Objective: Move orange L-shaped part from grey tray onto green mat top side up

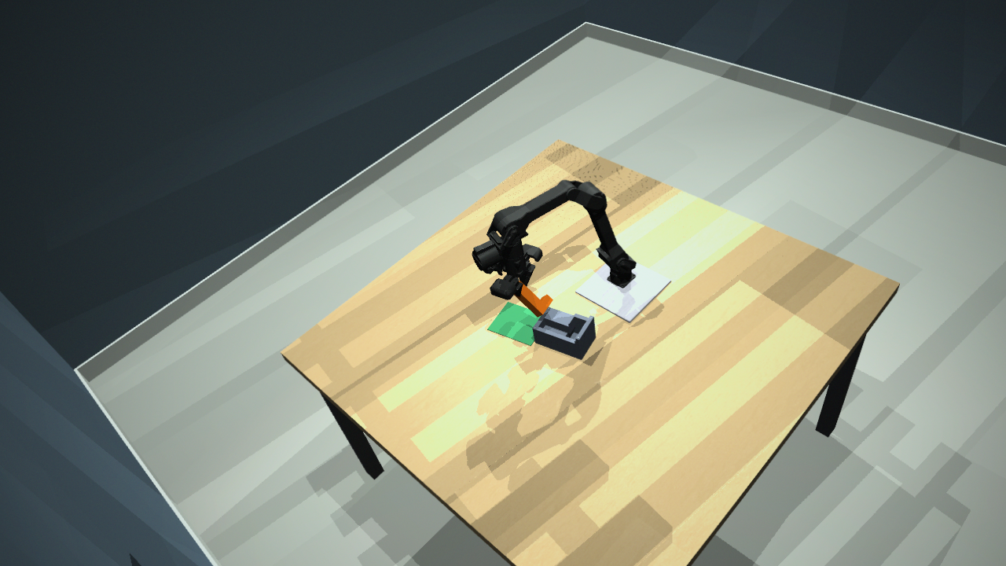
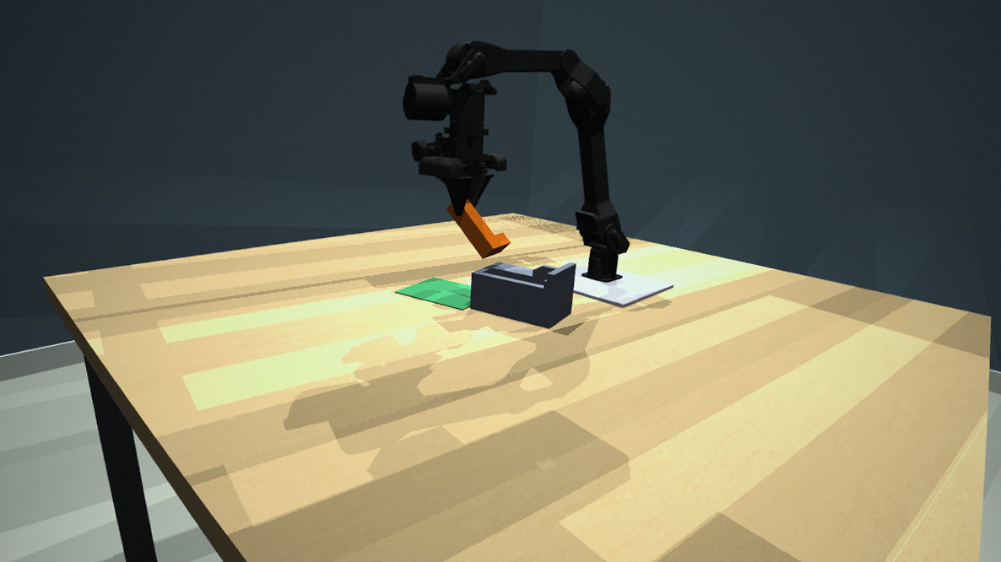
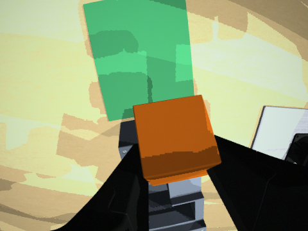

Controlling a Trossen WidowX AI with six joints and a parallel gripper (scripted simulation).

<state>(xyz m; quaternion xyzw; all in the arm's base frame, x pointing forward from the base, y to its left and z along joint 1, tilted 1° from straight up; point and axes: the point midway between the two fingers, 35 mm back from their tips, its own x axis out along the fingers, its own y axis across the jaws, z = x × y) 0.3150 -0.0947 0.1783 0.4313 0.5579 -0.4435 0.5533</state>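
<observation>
Right now my gripper tip is 1 cm short of the green mat, 3 cm to the left of it and 17 cm above it. Also, from my gripper tip: orange L-shaped part: 2 cm behind, 3 cm to the left, 3 cm below.
</observation>
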